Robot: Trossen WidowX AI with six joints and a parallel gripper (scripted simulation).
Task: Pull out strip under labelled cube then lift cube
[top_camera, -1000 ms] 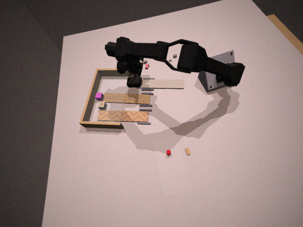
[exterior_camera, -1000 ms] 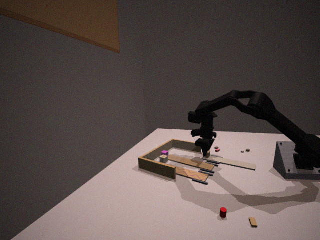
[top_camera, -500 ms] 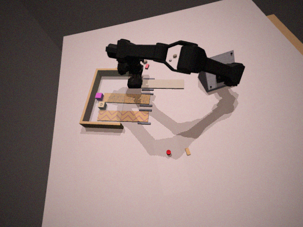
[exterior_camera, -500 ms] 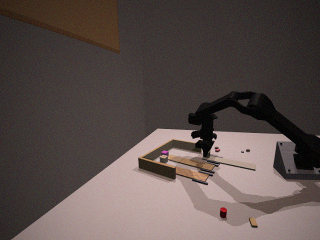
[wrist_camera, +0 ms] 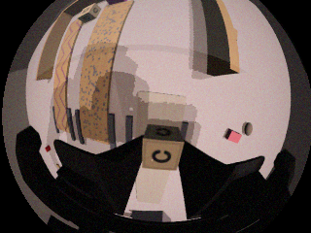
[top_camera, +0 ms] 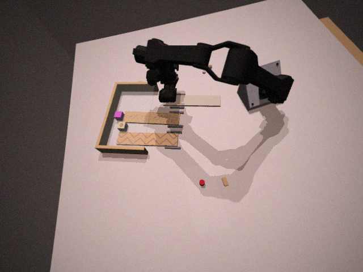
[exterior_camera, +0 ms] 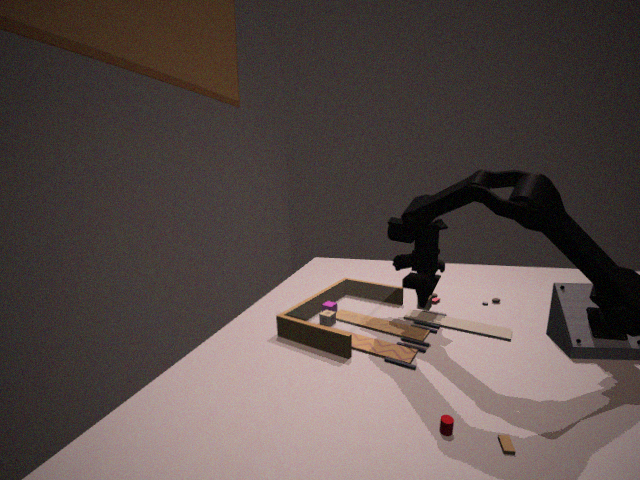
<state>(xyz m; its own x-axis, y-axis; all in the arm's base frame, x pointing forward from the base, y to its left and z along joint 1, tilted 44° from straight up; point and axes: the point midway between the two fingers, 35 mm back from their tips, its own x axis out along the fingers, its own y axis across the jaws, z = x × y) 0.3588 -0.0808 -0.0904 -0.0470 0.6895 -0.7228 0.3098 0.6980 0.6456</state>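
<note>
Right now the pink block is 11 cm to the right of my gripper tip, 4 cm behind it and 3 cm below it.
</note>
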